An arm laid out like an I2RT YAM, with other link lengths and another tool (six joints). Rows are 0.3 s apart.
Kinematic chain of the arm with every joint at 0, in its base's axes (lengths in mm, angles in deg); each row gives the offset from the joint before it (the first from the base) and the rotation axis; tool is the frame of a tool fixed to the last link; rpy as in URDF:
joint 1: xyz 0 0 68.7 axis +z
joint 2: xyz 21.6 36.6 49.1 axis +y
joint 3: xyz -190.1 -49.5 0 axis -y
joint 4: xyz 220.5 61.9 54 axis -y
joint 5: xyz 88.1 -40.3 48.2 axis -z
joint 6: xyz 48.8 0 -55.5 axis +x
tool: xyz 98 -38 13 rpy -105.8 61.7 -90
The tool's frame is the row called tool.
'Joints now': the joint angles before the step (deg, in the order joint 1, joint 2, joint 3, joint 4, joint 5, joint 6). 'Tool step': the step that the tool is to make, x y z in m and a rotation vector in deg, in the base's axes. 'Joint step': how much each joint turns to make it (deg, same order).
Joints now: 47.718 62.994 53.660 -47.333 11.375 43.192
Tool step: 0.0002 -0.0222 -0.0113 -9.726 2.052 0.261
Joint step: -1.227 3.991 1.385 -5.026 3.719 -3.913
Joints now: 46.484 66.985 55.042 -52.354 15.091 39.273
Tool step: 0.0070 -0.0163 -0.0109 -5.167 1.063 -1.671
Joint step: -2.476 3.387 -0.103 -0.376 2.314 -1.976
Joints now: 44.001 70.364 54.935 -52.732 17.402 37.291
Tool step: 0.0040 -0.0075 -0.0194 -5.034 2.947 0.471
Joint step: -1.303 5.701 0.072 0.745 0.956 -2.328
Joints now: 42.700 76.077 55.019 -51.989 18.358 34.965
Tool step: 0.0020 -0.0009 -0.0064 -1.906 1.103 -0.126
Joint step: -0.138 3.045 0.997 0.010 0.627 -0.202
